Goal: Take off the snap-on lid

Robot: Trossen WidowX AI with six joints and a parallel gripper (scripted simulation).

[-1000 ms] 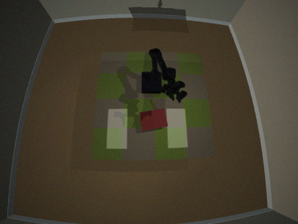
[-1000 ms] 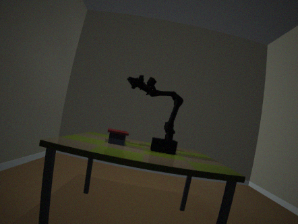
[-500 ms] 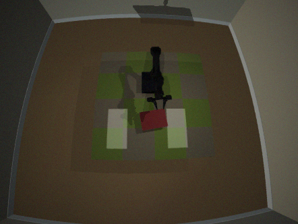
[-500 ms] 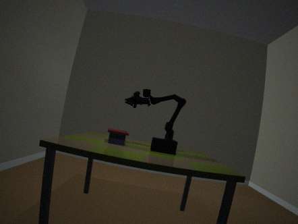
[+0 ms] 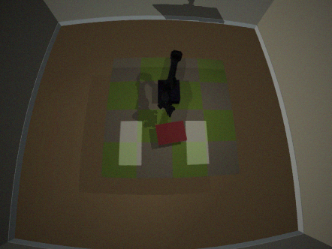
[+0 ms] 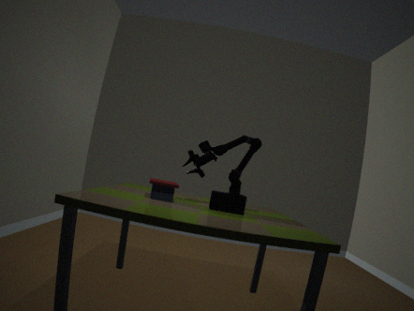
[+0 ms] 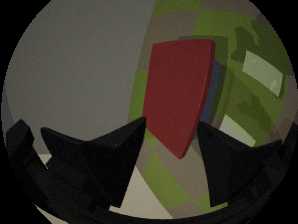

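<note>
The red lid lies 110 mm ahead of my gripper tip, 40 mm to the left of it and 100 mm below it. The rest, counted from my gripper tip: storage box 110 mm ahead, 40 mm to the left, 150 mm below.
</note>
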